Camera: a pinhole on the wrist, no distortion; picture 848 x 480 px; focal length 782.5 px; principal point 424.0 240.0 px. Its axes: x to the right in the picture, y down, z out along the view. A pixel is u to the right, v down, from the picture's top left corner.
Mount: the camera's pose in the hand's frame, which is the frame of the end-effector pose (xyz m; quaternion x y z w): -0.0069 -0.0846 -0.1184 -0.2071 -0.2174 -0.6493 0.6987
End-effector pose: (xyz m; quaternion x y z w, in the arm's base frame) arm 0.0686 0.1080 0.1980 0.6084 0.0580 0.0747 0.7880
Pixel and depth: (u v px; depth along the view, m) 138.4 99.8 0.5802
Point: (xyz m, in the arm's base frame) -0.0491 -0.0413 0.6573
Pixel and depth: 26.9 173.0 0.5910
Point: -0.0142 0.0279 0.7260
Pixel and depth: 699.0 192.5 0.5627
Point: 0.1009 -0.3165 0.3842
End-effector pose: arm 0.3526 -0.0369 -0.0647 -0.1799 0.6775 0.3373 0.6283
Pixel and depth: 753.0 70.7 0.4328
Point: 0.6119 0.1828 0.0441
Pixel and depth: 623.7 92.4 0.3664
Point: 0.5079 0.1402 0.0300
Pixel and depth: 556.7 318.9 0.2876
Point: 0.4283 0.0947 -0.0671
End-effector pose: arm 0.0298 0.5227 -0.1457 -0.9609 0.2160 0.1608 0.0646
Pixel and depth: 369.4 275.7 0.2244
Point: -0.0157 0.4844 -0.2001
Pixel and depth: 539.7 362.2 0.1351
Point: 0.0476 0.5391 -0.1515
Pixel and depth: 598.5 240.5 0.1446
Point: 0.0285 0.5556 -0.1583
